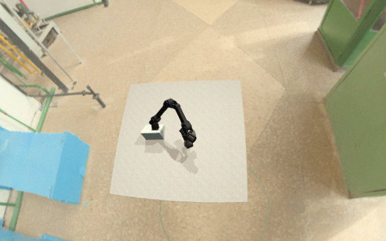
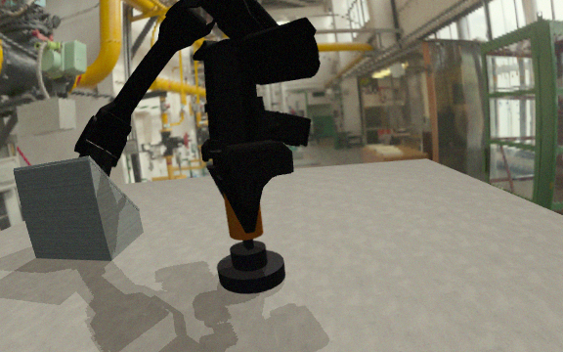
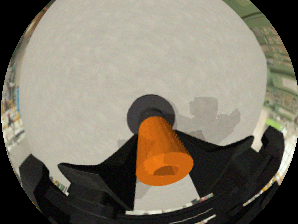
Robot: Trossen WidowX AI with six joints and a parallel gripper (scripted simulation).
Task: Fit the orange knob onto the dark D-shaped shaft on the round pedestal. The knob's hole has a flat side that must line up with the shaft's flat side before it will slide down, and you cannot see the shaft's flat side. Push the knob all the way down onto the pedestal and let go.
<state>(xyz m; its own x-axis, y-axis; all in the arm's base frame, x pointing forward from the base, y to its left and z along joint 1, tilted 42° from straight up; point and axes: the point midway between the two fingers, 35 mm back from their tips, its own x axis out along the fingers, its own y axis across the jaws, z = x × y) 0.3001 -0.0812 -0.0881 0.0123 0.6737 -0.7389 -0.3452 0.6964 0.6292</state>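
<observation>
Right now my gripper tip is 2 cm below the orange knob. The rest, counted from my gripper tip: dark round pedestal (4 cm below).
</observation>
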